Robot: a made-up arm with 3 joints. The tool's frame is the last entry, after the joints.
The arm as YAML. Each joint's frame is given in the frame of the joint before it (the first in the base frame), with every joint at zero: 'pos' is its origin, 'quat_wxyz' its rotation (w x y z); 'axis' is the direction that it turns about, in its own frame. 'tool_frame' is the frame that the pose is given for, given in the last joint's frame.
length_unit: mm
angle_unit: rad
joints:
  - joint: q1
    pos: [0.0, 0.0, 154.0]
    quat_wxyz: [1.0, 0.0, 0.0, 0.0]
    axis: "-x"
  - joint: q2
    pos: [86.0, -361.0, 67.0]
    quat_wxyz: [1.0, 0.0, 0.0, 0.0]
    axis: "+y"
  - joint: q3
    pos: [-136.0, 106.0, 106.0]
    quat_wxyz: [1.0, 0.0, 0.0, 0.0]
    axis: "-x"
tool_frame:
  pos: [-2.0, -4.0, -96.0]
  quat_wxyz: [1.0, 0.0, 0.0, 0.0]
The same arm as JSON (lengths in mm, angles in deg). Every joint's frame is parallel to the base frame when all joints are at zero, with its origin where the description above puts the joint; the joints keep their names.
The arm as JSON. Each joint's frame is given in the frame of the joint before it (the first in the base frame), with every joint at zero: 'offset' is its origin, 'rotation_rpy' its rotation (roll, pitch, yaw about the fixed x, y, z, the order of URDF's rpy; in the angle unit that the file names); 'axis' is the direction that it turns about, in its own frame. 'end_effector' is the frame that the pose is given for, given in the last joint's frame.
{
  "length_unit": "mm",
  "angle_unit": "deg",
  "chain": [
    {
      "id": "q1",
      "offset": [
        0.0,
        0.0,
        154.0
      ],
      "rotation_rpy": [
        0.0,
        0.0,
        0.0
      ],
      "axis": [
        -1.0,
        0.0,
        0.0
      ]
    },
    {
      "id": "q2",
      "offset": [
        86.0,
        -361.0,
        67.0
      ],
      "rotation_rpy": [
        0.0,
        0.0,
        0.0
      ],
      "axis": [
        0.0,
        1.0,
        0.0
      ]
    },
    {
      "id": "q3",
      "offset": [
        -136.0,
        106.0,
        106.0
      ],
      "rotation_rpy": [
        0.0,
        0.0,
        0.0
      ],
      "axis": [
        -1.0,
        0.0,
        0.0
      ]
    }
  ],
  "end_effector": {
    "offset": [
      -2.0,
      -4.0,
      -96.0
    ],
    "rotation_rpy": [
      0.0,
      0.0,
      0.0
    ]
  }
}

